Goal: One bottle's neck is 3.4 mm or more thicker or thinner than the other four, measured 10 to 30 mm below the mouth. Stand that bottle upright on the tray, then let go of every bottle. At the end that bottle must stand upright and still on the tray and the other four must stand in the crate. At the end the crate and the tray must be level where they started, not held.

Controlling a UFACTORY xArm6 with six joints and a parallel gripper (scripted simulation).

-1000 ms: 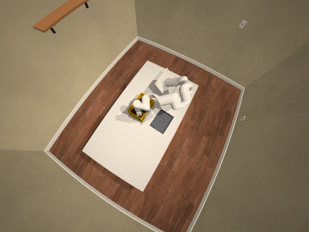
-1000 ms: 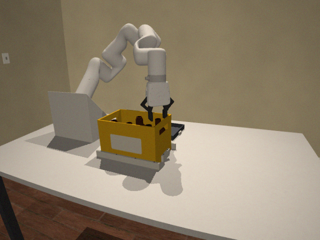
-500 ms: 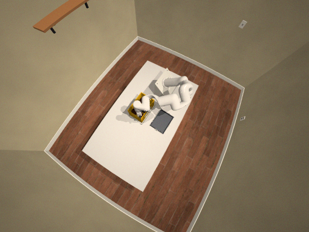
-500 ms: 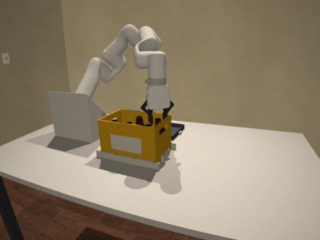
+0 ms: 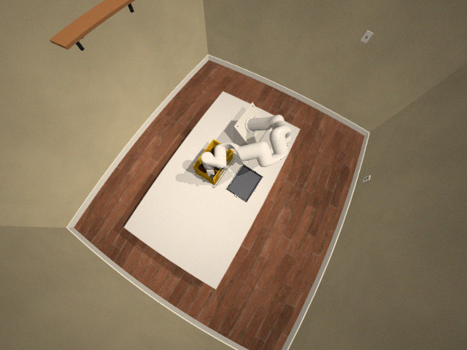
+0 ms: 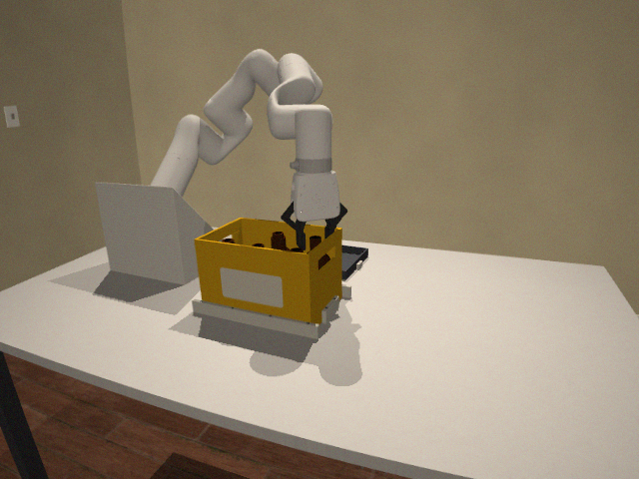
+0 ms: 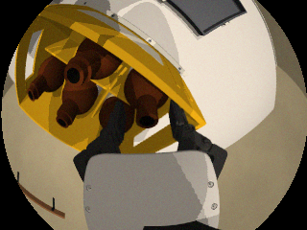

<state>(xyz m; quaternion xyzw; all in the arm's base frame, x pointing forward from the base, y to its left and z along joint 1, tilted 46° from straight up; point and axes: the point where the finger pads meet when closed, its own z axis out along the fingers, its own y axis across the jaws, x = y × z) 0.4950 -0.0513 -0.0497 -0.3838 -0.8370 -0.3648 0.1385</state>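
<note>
My gripper is now 10 mm past the glass bottle, 90 mm to the left of it and 70 mm above it. The rest, counted from my hand: yellow crate 90 mm behind, 40 mm to the right, 70 mm below; then dark grey tray 90 mm behind, 250 mm to the left, 150 mm below.
</note>
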